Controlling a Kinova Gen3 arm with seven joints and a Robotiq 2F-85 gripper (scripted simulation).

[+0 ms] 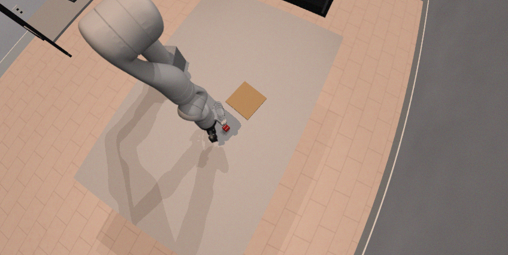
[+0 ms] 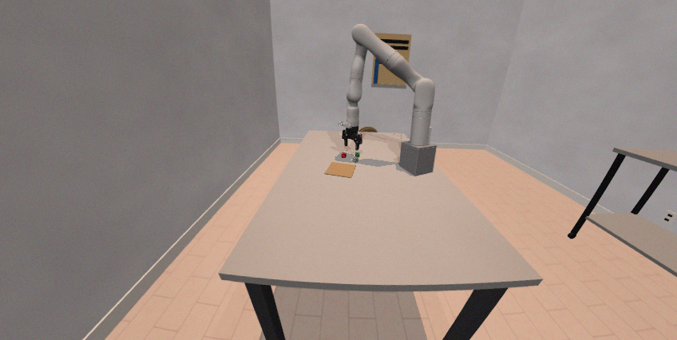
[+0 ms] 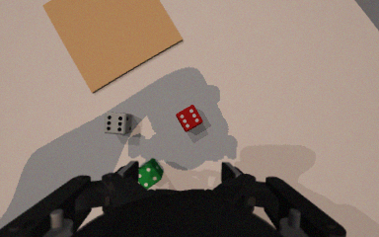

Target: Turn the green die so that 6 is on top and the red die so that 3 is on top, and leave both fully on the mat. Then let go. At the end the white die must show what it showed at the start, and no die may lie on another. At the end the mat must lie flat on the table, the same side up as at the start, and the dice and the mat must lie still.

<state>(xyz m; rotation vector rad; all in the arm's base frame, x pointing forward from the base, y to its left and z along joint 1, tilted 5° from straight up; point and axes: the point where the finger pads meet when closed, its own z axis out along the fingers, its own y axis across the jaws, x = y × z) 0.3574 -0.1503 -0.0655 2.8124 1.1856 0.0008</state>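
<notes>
The green die is 40 mm behind my hand, 20 mm to the left of it and 40 mm below it. The rest, counted from my hand: white die: 20 mm behind, 90 mm to the left, 40 mm below; then red die: 40 mm ahead, 30 mm to the left, 40 mm below; then tan mat: 60 mm ahead, 200 mm to the left, 50 mm below.
</notes>
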